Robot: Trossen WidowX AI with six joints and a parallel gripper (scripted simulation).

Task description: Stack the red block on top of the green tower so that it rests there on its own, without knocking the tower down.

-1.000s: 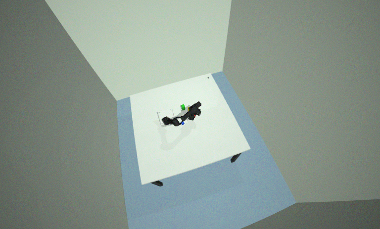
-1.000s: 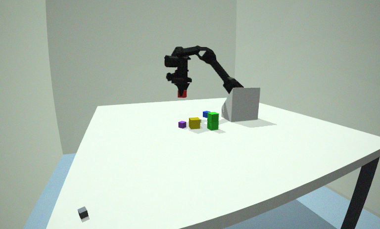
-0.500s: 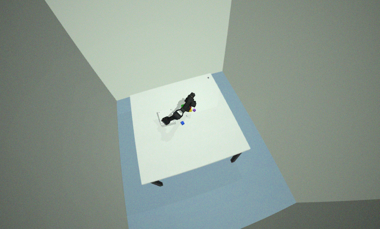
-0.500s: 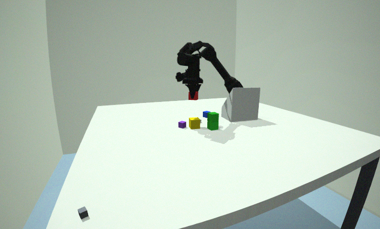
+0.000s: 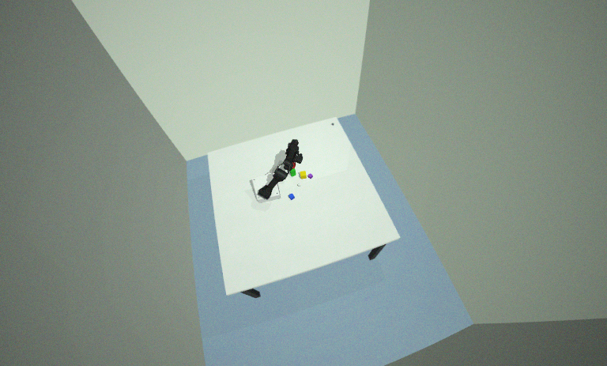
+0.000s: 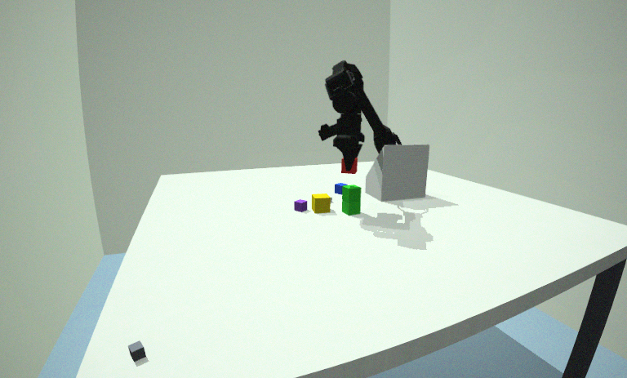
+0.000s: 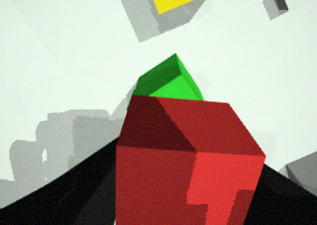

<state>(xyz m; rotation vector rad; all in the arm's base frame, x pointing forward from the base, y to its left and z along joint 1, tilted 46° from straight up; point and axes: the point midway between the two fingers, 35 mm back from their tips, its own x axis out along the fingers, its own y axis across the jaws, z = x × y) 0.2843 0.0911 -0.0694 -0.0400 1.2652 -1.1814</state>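
Now: gripper tip 11 cm above the yellow block, 6 cm short of it and 5 cm to the left of it. Round my gripper tip: small purple block (12 cm ahead, 11 cm below, 8 cm to the right); then blue block (20 cm to the right, 11 cm below, 10 cm behind); then red block (1 cm above).
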